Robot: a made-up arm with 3 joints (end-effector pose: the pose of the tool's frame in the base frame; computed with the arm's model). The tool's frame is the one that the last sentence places. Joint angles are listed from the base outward.
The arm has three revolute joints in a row. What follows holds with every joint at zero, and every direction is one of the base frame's.
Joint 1 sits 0.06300 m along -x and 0.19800 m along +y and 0.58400 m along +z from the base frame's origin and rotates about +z.
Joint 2 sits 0.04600 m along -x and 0.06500 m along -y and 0.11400 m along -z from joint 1 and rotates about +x.
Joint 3 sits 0.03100 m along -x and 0.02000 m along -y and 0.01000 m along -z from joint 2 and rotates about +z.
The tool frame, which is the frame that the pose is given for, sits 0.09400 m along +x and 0.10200 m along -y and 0.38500 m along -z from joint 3; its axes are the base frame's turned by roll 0.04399, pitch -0.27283 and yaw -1.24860 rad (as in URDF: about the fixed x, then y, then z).
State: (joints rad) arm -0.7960 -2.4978 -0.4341
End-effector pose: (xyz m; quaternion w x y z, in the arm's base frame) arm -0.2162 0.0965 0.8772 0.0662 -0.8884 -0.4210 -0.1706
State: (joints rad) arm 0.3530 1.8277 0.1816
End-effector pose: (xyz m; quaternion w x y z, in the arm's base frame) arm -0.1499 0.5318 0.4704 0.6245 0.5798 0.4270 -0.3026
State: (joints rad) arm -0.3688 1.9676 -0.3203
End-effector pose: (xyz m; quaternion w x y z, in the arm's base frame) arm 0.0467 0.5371 0.4876 0.3610 0.6268 0.4110 -0.5549
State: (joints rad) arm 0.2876 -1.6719 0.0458
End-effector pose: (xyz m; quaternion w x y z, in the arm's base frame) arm 0.0842 -0.2237 0.6269 0.5401 -0.5688 -0.5849 -0.2065
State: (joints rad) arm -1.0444 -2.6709 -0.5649
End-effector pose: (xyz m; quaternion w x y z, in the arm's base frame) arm -0.1797 0.1905 0.8930 0.0034 -0.9246 -0.3681 -0.0980
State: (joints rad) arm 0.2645 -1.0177 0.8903
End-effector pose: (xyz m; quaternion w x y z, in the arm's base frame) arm 0.1027 -0.1787 0.2720 0.8540 -0.4463 -0.2660 0.0284
